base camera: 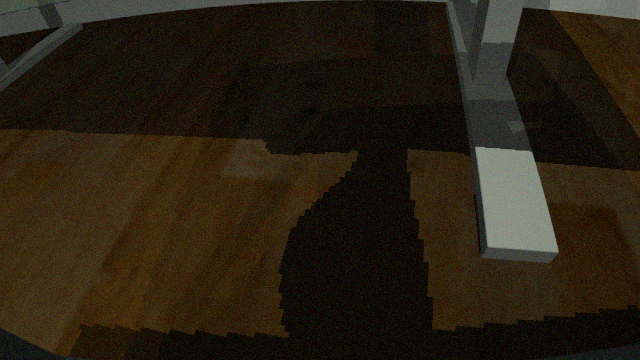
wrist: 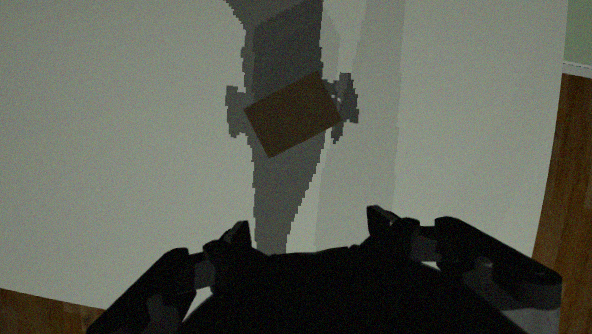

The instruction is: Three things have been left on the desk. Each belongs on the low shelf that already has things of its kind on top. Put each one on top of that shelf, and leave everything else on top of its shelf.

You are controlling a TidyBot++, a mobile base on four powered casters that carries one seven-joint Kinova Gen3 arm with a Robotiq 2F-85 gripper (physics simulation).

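Frame: origin at the arm's base, x left, y back, z up, level; metres.
Seen in the pictures: gripper, fingertip midpoint: (wrist: 308, 226).
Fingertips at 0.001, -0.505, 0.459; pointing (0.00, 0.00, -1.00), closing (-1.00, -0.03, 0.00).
Note:
Pixels of each thing's top centre, then the offset from my fingertips to it, as dx, dy, dz. "*": a spot on its surface instead. Level surfaces: height alone.
- flat brown rectangular thing, middle of its top: (wrist: 292, 114) +0.005, -0.094, -0.086
- pale desk top, its level: dz -0.136
- upright leg, surface spot: (base camera: 502, 25) * -0.234, -0.079, -0.726
- Wooden floor, its level: dz -0.856
In the wrist view a flat brown rectangular thing (wrist: 293, 114) lies on the pale desk top (wrist: 125, 150), turned at an angle, within the shadow of the arm. My gripper (wrist: 308, 226) is open with nothing between its fingers. It is above the desk, and the brown thing shows ahead of the fingertips, apart from them. What kind of thing it is I cannot tell. The low shelves and the other things of the task do not show in either view.
In the base camera view a white desk foot (base camera: 517, 200) with an upright leg (base camera: 502, 25) stands at the right. Another grey foot bar (base camera: 45, 52) is at the upper left. Wooden floor (base camera: 150, 225) lies between them, with dark shadows across it.

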